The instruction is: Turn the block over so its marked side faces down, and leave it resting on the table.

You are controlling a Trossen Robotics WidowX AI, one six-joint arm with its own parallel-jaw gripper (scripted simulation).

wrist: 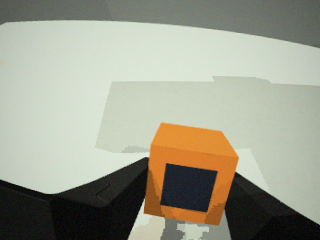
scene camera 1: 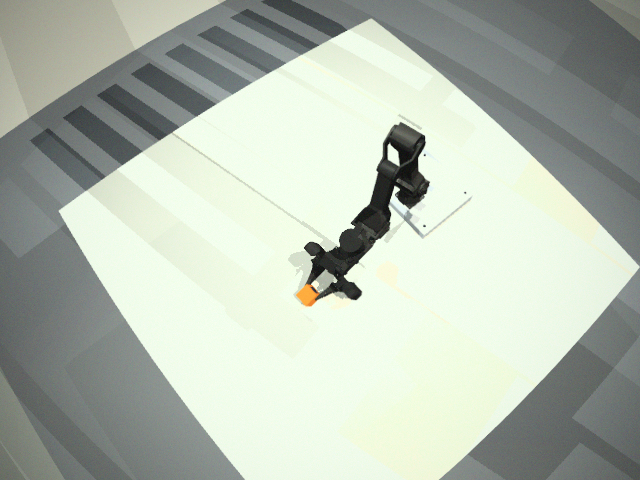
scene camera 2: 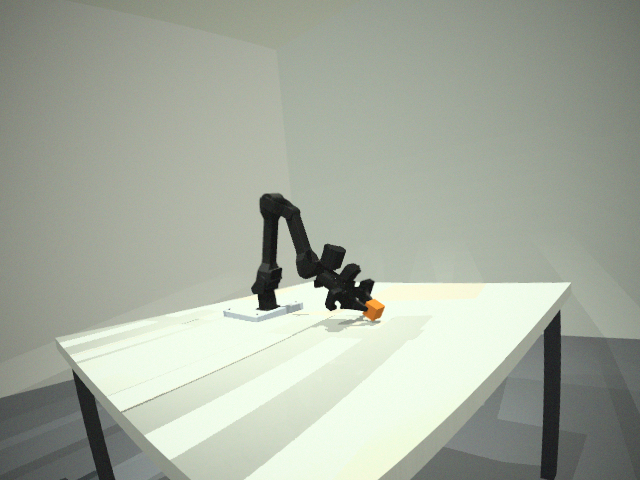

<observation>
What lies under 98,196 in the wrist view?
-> My gripper.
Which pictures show my gripper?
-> The wrist view, scene camera 1 and scene camera 2: all of them.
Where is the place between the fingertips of my gripper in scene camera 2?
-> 372,308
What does my gripper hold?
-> An orange block.
</observation>
